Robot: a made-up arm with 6 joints.
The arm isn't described. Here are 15 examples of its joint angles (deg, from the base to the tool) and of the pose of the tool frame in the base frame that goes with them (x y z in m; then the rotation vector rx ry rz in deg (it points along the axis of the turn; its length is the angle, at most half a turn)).
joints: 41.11 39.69 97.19 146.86 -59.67 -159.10
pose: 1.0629 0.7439 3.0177 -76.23 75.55 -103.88
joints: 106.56 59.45 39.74 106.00 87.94 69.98
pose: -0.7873 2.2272 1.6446 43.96 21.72 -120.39
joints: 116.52 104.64 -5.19 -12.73 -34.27 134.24
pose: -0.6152 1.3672 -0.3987 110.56 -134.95 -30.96
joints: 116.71 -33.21 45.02 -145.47 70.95 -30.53
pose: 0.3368 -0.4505 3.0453 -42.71 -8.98 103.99
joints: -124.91 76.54 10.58 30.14 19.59 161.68
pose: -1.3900 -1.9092 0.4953 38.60 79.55 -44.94
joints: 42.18 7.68 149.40 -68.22 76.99 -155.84
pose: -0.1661 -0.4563 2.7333 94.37 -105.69 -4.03
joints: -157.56 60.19 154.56 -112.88 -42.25 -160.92
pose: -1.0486 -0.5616 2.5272 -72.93 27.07 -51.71
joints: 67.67 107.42 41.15 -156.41 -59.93 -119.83
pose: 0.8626 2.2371 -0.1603 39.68 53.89 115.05
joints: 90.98 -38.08 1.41 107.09 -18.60 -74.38
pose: 0.1531 -0.2351 2.9629 115.83 10.47 123.09
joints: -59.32 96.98 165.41 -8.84 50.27 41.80
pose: 0.7906 -1.5540 1.6864 -32.39 -83.39 64.49
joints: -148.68 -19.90 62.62 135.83 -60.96 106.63
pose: 0.4524 0.4399 3.2430 12.84 -15.44 114.17
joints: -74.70 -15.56 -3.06 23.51 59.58 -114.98
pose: 0.1319 -0.5904 2.9540 -116.53 71.12 -114.45
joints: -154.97 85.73 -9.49 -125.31 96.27 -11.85
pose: -1.6622 -0.6084 0.2269 134.89 64.46 85.28
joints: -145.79 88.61 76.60 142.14 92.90 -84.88
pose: -2.0603 -1.5373 0.9061 128.75 -51.98 -39.13
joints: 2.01 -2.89 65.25 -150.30 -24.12 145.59
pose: 0.1832 0.0272 3.4261 67.17 -51.63 135.56
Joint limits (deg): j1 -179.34..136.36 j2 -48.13..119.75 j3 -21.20..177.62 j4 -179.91..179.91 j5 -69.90..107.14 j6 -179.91..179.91
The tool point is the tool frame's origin. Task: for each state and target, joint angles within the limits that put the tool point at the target. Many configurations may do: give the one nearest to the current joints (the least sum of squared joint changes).
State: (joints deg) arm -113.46 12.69 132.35 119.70 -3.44 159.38
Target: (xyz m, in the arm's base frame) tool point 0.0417 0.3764 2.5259
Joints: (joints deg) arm -108.61 15.75 169.49 120.44 -9.28 159.93
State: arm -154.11 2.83 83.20 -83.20 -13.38 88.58
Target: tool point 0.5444 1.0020 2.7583
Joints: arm -118.19 -16.64 127.73 -83.24 -9.85 88.89
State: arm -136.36 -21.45 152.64 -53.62 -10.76 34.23
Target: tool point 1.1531 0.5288 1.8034
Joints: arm -156.65 -23.97 176.39 -55.23 -11.71 34.64
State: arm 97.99 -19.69 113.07 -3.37 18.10 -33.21
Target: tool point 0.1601 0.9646 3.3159
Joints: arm 88.17 20.15 80.95 -1.56 17.79 -33.91
